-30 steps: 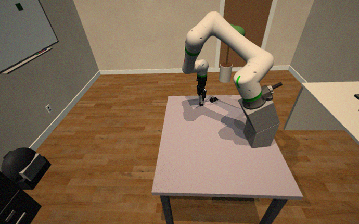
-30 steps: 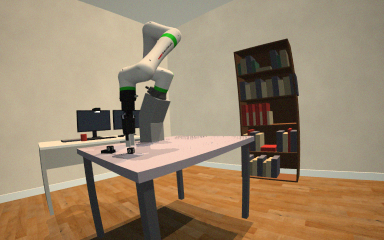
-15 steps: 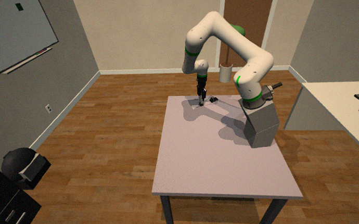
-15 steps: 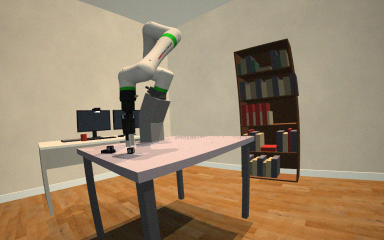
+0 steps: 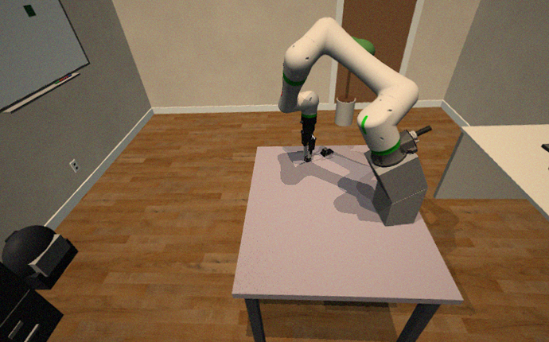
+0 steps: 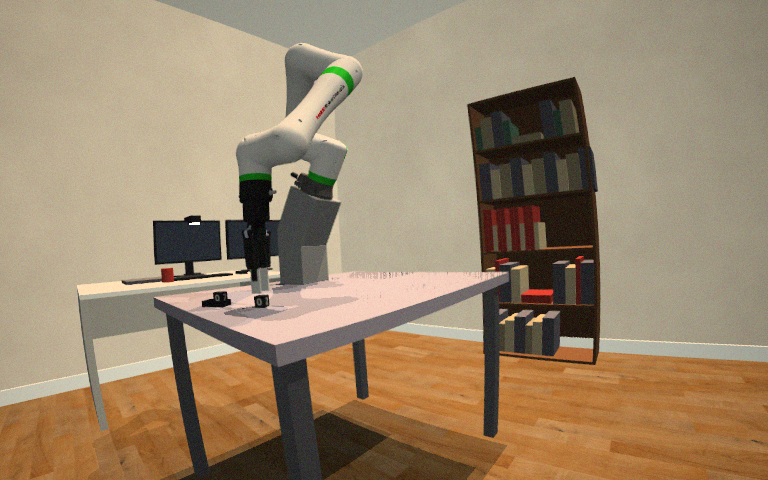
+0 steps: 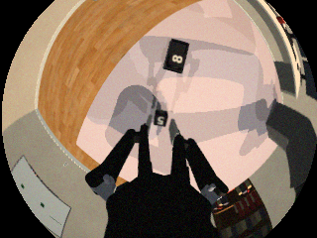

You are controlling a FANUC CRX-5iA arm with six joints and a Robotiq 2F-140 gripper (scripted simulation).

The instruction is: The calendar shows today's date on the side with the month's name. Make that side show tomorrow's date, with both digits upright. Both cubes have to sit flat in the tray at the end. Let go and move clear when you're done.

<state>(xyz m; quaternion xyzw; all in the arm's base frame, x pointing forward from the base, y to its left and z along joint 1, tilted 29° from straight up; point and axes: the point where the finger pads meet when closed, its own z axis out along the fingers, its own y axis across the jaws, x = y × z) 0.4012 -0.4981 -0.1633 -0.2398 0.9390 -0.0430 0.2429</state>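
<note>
The black digit cube lies 6 cm below my hand.
</note>
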